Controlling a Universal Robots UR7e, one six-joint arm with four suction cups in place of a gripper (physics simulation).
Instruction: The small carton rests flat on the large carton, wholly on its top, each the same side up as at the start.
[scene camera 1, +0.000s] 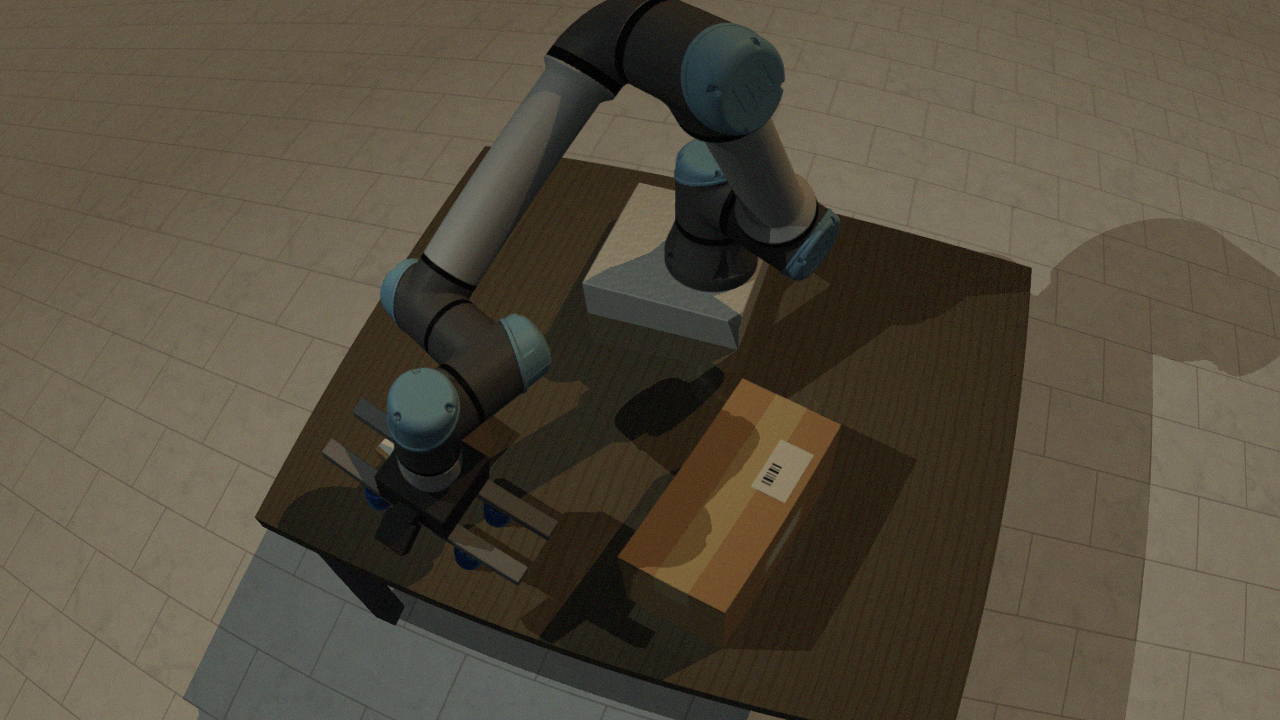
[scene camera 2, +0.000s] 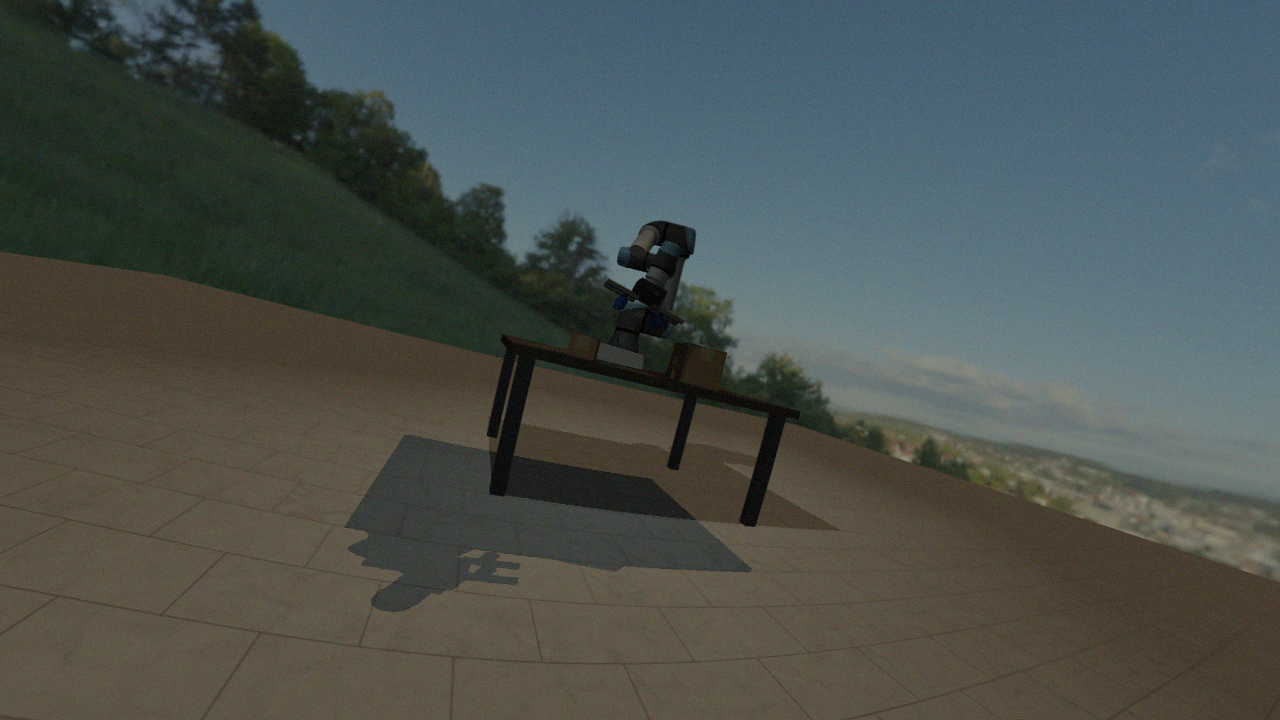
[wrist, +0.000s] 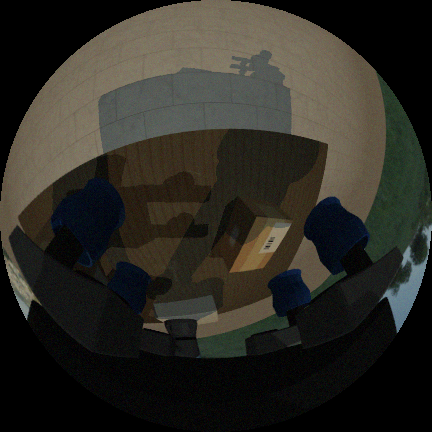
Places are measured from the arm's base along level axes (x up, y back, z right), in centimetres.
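Where they show: hand, tool point: (scene camera 2: 635, 317) (wrist: 214, 258); arm's base, link origin: (scene camera 1: 711, 257) (scene camera 2: 622, 350) (wrist: 180, 321).
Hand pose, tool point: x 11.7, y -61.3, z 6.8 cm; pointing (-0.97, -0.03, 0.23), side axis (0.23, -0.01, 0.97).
Note:
Things, the pixels of their top centre, and the offset from my tool point. Level surfaces: height alone.
- large carton, top centre: (scene camera 1: 735, 489) (scene camera 2: 698, 347) dz -30.7, dx -3.3, dy +21.2 cm
- small carton, top centre: (wrist: 260, 248) (scene camera 2: 586, 336) dz +13.9, dx -10.3, dy +12.2 cm
- wooden table, surface height: dx -18.2 cm
The large carton (scene camera 1: 729, 492) (scene camera 2: 702, 365) lies flat on the table, its barcode label facing up. In the wrist view I cannot make it out clearly past the left suction cups. The small carton (scene camera 2: 583, 346) (wrist: 252, 252) stands flat on the table, apart from the large one, its barcode label up. In scene camera 1 it is mostly hidden under the wrist, and a pale bit of it shows between the gripper's bars. My suction gripper (scene camera 1: 435, 510) (scene camera 2: 646, 293) (wrist: 207, 265) is raised above the table, tilted, with its blue cups holding nothing.
The wooden table (scene camera 1: 930, 376) (scene camera 2: 760, 402) (wrist: 190, 150) bears both cartons. The arm's pale base block (scene camera 1: 662, 308) (scene camera 2: 619, 356) (wrist: 185, 307) stands at the back of the table, between the cartons as scene camera 2 shows them. Dark arm shadows cross the table top.

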